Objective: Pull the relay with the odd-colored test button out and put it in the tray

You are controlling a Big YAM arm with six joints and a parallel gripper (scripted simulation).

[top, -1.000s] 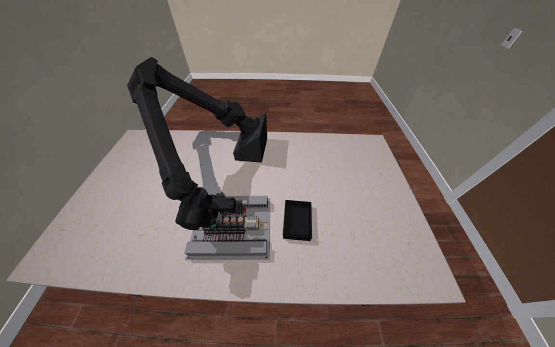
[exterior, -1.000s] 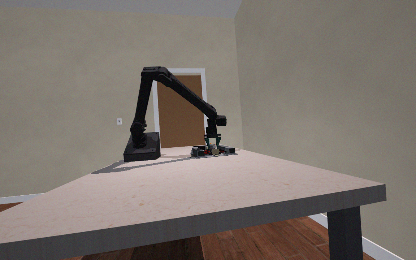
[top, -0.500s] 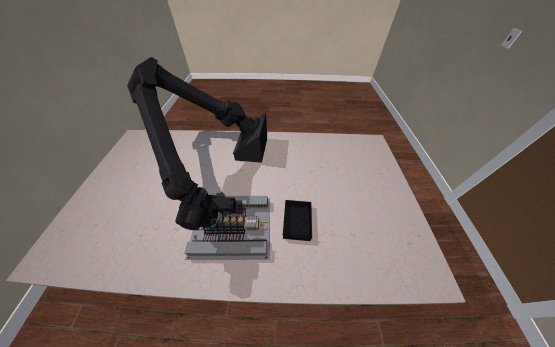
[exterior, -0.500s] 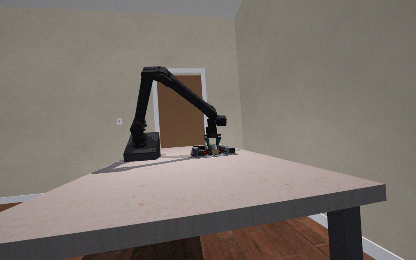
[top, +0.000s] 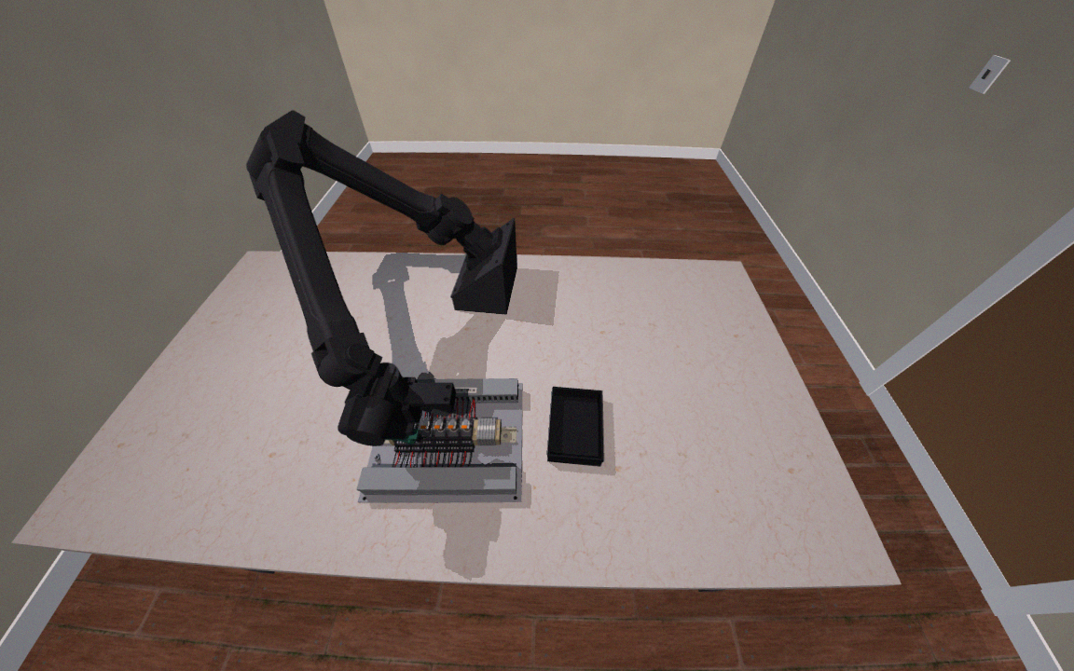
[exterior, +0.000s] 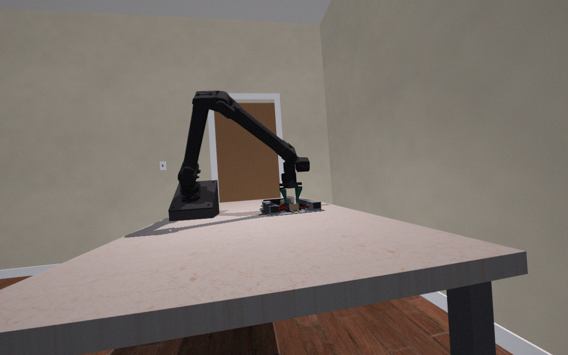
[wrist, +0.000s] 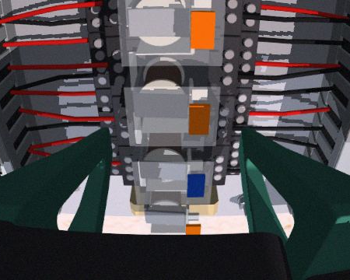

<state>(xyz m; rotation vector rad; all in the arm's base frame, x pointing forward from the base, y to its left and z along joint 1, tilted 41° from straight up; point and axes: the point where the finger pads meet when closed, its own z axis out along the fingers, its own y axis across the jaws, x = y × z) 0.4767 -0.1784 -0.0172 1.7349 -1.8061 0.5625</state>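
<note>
My hand is right at the clear-cased relay. Round my hand: black tray: 340 mm to the left, 30 mm below, 20 mm behind.
</note>
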